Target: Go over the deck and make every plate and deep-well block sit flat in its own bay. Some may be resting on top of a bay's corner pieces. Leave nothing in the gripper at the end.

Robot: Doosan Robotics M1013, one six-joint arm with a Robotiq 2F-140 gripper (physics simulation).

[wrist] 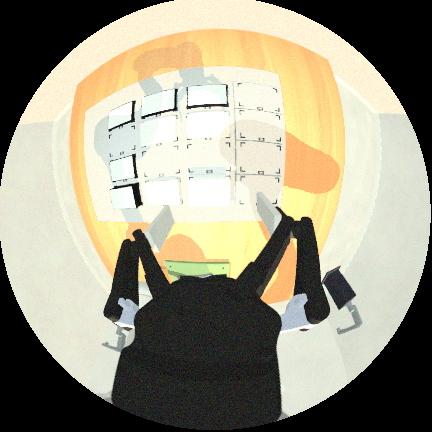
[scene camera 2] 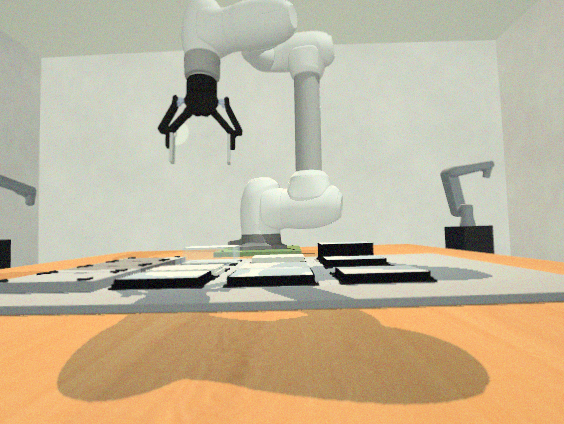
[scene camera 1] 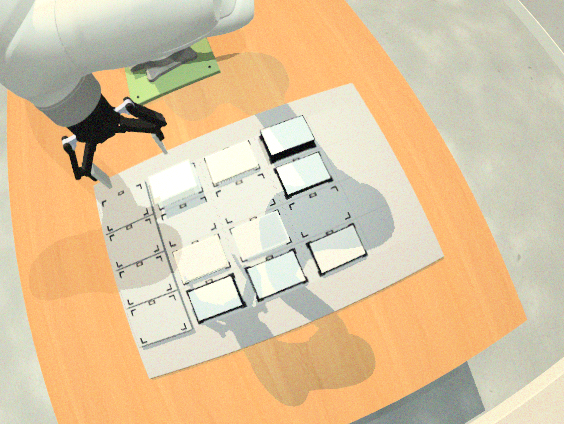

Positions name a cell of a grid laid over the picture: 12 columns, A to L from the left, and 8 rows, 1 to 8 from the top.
Observation:
I see my gripper (scene camera 1: C4), a tall white block (scene camera 1: D4) and a black-edged plate (scene camera 1: G4).
The tall white block shows as well in the wrist view (wrist: F4). My gripper is seen too in the wrist view (wrist: F4) and in scene camera 2 (scene camera 2: E4).

